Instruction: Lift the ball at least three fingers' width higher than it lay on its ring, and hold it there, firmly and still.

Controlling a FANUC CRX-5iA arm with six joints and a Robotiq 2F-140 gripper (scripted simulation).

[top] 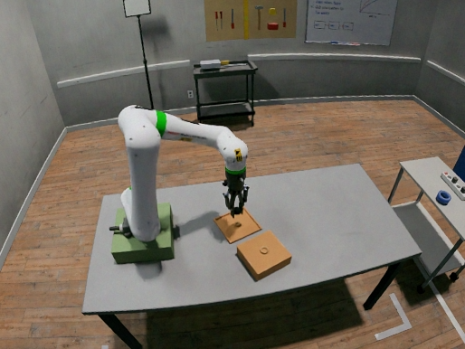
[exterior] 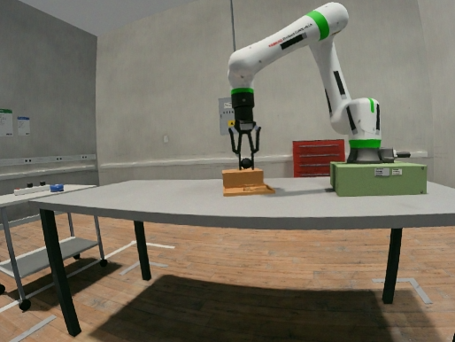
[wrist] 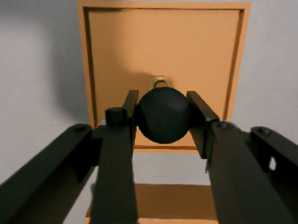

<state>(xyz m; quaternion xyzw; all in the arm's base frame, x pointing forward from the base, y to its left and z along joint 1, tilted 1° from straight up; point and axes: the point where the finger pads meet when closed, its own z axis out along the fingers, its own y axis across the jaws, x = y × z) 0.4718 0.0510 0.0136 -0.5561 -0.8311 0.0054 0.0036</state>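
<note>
Now: hand right at the black ball. Also, from my hand: tray 110 mm below.
</note>
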